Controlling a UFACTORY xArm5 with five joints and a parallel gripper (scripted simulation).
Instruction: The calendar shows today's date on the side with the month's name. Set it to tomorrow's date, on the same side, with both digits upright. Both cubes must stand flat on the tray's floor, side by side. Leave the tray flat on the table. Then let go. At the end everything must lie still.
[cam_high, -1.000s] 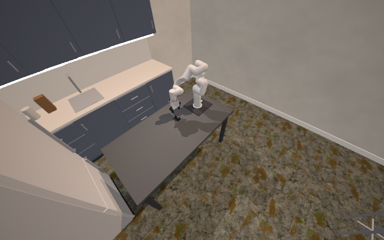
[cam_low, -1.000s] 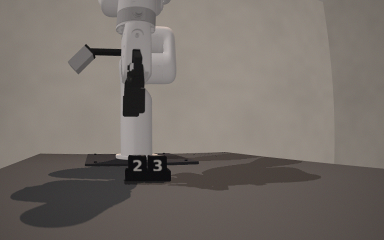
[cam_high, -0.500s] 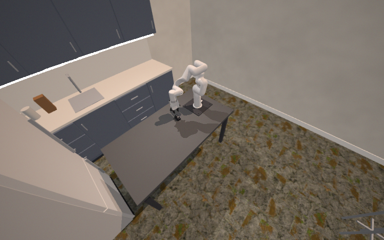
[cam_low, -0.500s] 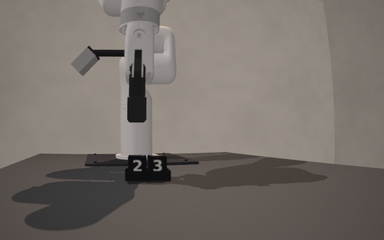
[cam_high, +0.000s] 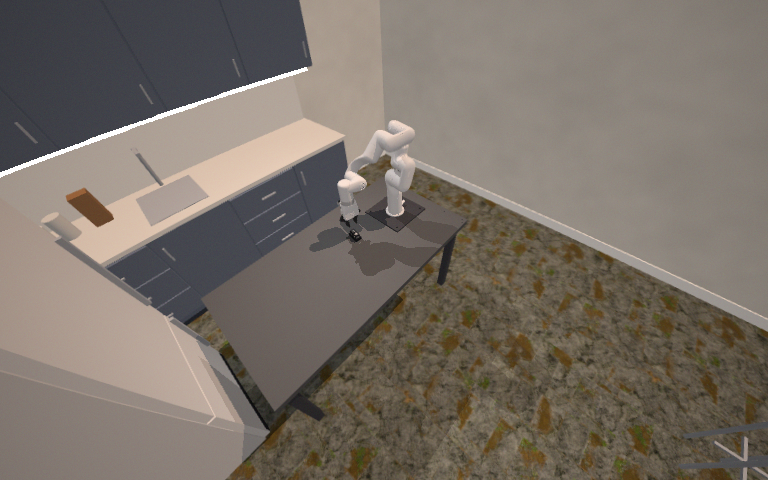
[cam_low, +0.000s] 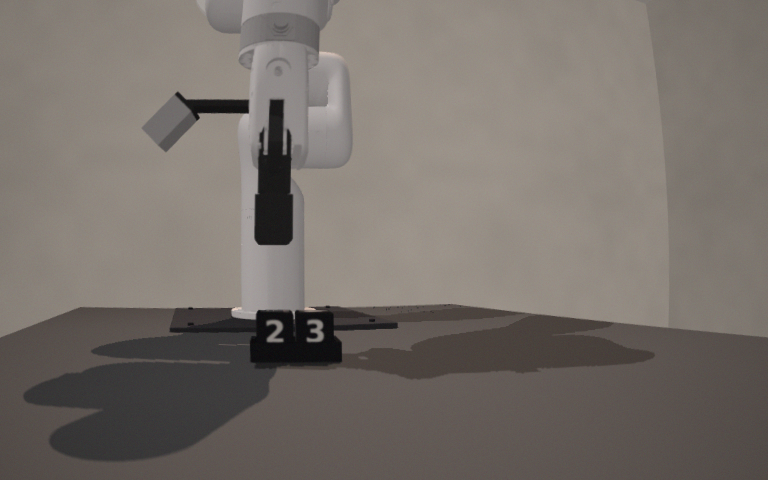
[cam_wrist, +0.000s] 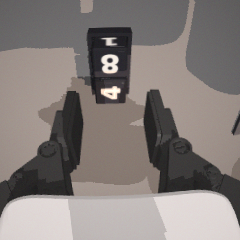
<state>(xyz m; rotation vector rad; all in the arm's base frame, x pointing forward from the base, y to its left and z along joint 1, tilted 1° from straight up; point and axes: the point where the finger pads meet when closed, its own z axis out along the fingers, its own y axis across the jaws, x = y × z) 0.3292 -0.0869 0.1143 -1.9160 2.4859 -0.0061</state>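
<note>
My hand is 110 mm above the black calendar tray, 20 mm to the right of it and 10 mm short of it.
</note>
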